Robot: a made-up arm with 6 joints. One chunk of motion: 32 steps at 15 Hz.
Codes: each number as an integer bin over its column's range. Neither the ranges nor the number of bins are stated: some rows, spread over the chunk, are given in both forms.
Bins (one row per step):
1: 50 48 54 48 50 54
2: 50 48 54 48 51 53
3: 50 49 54 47 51 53
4: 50 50 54 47 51 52
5: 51 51 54 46 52 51
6: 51 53 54 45 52 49
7: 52 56 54 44 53 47
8: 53 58 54 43 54 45
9: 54 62 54 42 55 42
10: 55 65 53 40 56 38
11: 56 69 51 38 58 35
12: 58 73 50 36 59 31
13: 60 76 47 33 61 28
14: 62 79 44 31 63 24
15: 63 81 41 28 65 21
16: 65 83 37 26 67 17
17: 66 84 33 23 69 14
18: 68 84 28 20 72 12
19: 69 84 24 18 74 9
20: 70 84 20 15 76 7
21: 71 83 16 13 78 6
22: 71 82 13 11 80 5
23: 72 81 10 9 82 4
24: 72 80 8 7 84 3
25: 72 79 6 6 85 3
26: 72 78 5 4 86 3
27: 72 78 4 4 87 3
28: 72 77 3 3 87 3
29: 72 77 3 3 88 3
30: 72 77 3 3 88 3
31: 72 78 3 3 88 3
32: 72 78 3 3 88 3
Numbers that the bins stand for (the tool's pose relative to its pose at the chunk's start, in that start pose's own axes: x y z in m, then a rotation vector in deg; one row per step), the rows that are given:
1: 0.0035 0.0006 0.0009 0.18 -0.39 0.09
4: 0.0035 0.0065 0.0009 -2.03 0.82 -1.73
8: 0.0247 0.0299 0.0009 -10.88 4.45 -8.09
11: 0.0460 0.0621 -0.0064 -21.94 9.30 -17.18
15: 0.0955 0.0973 -0.0306 -44.06 17.79 -29.91
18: 0.1308 0.1061 -0.0621 -61.76 26.27 -38.09
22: 0.1520 0.1002 -0.0985 -81.67 35.97 -44.45
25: 0.1591 0.0914 -0.1155 -92.73 42.03 -46.27
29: 0.1591 0.0856 -0.1227 -99.36 45.67 -46.27
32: 0.1591 0.0885 -0.1227 -99.36 45.67 -46.27
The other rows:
2: 0.0035 0.0006 0.0009 0.18 0.82 -0.82
3: 0.0035 0.0035 0.0009 -2.03 0.82 -0.82
5: 0.0106 0.0094 0.0009 -4.24 2.03 -2.64
6: 0.0106 0.0153 0.0009 -6.45 2.03 -4.45
7: 0.0177 0.0240 0.0009 -8.67 3.24 -6.27
9: 0.0318 0.0416 0.0009 -13.09 5.67 -10.82
10: 0.0389 0.0504 -0.0015 -17.52 6.88 -14.45
12: 0.0601 0.0738 -0.0088 -26.36 10.52 -20.82
13: 0.0742 0.0826 -0.0161 -33.00 12.94 -23.55
14: 0.0884 0.0914 -0.0233 -37.42 15.36 -27.18
16: 0.1096 0.1031 -0.0403 -48.48 20.21 -33.55
17: 0.1167 0.1061 -0.0500 -55.12 22.64 -36.27
19: 0.1379 0.1061 -0.0718 -66.18 28.70 -40.82
20: 0.1449 0.1061 -0.0815 -72.82 31.12 -42.64
21: 0.1520 0.1031 -0.0912 -77.24 33.55 -43.55
23: 0.1591 0.0973 -0.1058 -86.09 38.39 -45.36
24: 0.1591 0.0943 -0.1106 -90.52 40.82 -46.27
26: 0.1591 0.0885 -0.1179 -97.15 43.24 -46.27
27: 0.1591 0.0885 -0.1203 -97.15 44.45 -46.27
28: 0.1591 0.0856 -0.1227 -99.36 44.45 -46.27
30: 0.1591 0.0856 -0.1227 -99.36 45.67 -46.27
31: 0.1591 0.0885 -0.1227 -99.36 45.67 -46.27

